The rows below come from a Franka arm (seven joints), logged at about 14 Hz.
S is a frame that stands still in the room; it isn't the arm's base.
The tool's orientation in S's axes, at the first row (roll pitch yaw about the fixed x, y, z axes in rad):
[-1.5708, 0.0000, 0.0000]
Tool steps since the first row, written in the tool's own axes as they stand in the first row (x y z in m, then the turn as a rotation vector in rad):
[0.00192, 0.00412, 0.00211, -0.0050, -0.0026, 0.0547]
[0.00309, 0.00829, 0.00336, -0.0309, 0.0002, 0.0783]
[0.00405, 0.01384, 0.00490, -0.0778, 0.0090, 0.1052]
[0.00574, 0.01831, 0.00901, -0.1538, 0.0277, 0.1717]
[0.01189, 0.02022, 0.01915, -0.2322, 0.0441, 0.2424]
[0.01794, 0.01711, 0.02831, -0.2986, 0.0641, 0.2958]
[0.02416, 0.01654, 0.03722, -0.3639, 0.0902, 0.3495]
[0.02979, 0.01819, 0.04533, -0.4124, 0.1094, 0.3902]
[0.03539, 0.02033, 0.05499, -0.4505, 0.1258, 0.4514]
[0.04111, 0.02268, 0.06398, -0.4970, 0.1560, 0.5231]
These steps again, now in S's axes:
[0.00192, 0.00211, -0.00412, -0.0050, 0.0547, 0.0026]
[0.00309, 0.00336, -0.00829, -0.0309, 0.0783, -0.0002]
[0.00405, 0.00490, -0.01384, -0.0778, 0.1052, -0.0090]
[0.00574, 0.00901, -0.01831, -0.1538, 0.1717, -0.0277]
[0.01189, 0.01915, -0.02022, -0.2322, 0.2424, -0.0441]
[0.01794, 0.02831, -0.01711, -0.2986, 0.2958, -0.0641]
[0.02416, 0.03722, -0.01654, -0.3639, 0.3495, -0.0902]
[0.02979, 0.04533, -0.01819, -0.4124, 0.3902, -0.1094]
[0.03539, 0.05499, -0.02033, -0.4505, 0.4514, -0.1258]
[0.04111, 0.06398, -0.02268, -0.4970, 0.5231, -0.1560]

